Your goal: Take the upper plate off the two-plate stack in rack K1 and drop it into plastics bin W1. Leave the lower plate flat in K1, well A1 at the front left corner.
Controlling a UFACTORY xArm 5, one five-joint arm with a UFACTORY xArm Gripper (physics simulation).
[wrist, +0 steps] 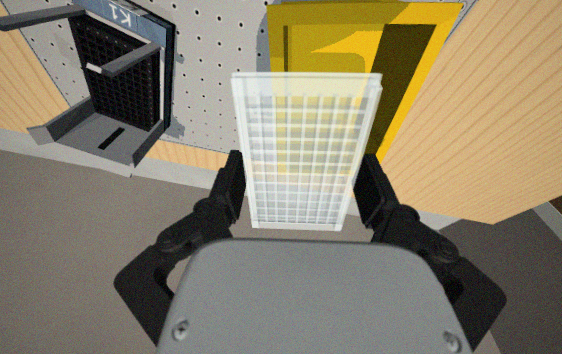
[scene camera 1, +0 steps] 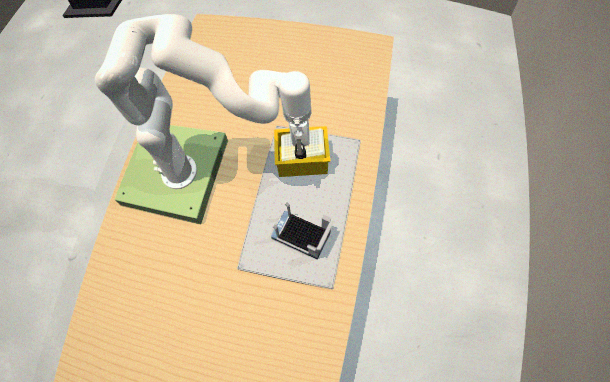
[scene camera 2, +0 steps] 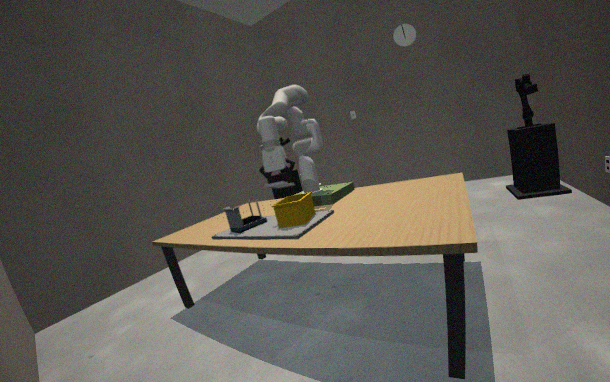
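Pixels of known places: gripper, fingertip midpoint: (wrist: 300, 166) (scene camera 1: 300, 144) (scene camera 2: 280, 184); arm's base, origin of the base link: (scene camera 1: 179, 172) (scene camera 2: 312, 192).
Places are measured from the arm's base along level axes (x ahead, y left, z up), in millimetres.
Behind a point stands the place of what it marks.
Observation:
My gripper (scene camera 1: 300, 150) {x 400, y 91, z 126 mm} (scene camera 2: 280, 177) {x 400, y 91, z 126 mm} (wrist: 300, 166) {x 400, y 91, z 126 mm} is shut on a clear, whitish gridded plate (scene camera 1: 317, 142) {x 450, y 96, z 141 mm} (scene camera 2: 280, 185) {x 425, y 108, z 125 mm} (wrist: 305, 150) {x 385, y 90, z 127 mm}, one finger at each long side. The plate looks about level and is held over the yellow bin W1 (scene camera 1: 304, 169) {x 412, y 73, z 0 mm} (scene camera 2: 295, 212) {x 465, y 177, z 13 mm} (wrist: 335, 14) {x 321, y 94, z 57 mm}, above its rim in the second scene view. In the wrist view the plate hides part of the bin. Rack K1 (scene camera 1: 324, 235) {x 510, y -158, z 72 mm} (scene camera 2: 233, 218) {x 517, y -133, z 27 mm} (wrist: 80, 132) {x 497, y -186, z 38 mm} stands apart from the bin. A black gridded plate (scene camera 1: 302, 231) {x 440, y -128, z -14 mm} (wrist: 120, 85) {x 443, y -136, z -5 mm} lies flat in it. Well A1 cannot be made out.
The bin and rack stand on a grey perforated mat (scene camera 1: 265, 255) {x 339, y -215, z -42 mm} (scene camera 2: 270, 232) {x 531, y 78, z -43 mm} (wrist: 210, 65) {x 410, y -28, z -43 mm} on the wooden table (scene camera 1: 200, 300) {x 163, y -394, z -56 mm} (scene camera 2: 400, 220) {x 466, y 579, z -56 mm}. The rack has upright grey posts and walls. My arm's green base block (scene camera 1: 150, 197) {x -76, y -106, z 1 mm} (scene camera 2: 340, 192) {x 4, y 178, z -22 mm} stands beside the mat.

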